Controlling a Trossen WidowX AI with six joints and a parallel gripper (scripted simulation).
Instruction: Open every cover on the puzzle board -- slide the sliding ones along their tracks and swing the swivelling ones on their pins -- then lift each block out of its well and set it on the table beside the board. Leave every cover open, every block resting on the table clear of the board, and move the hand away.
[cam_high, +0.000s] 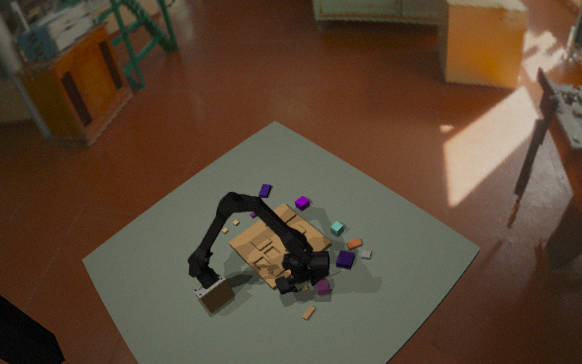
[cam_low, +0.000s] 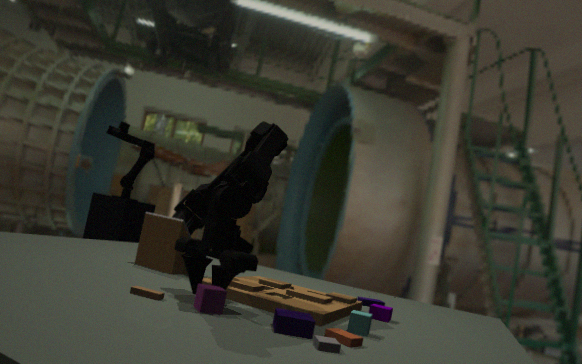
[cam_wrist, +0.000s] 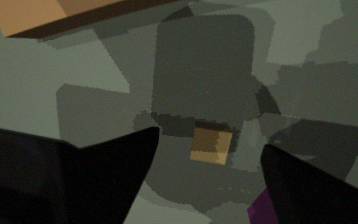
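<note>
Right now the magenta block is 40 mm ahead of my gripper tip, 60 mm to the right of it and 10 mm above it. The rest, counted from my gripper tip: teal block (280 mm ahead, 90 mm to the left, 10 mm above); then grey block (260 mm ahead, 80 mm to the right); then orange block (270 mm ahead, 10 mm to the right).
</note>
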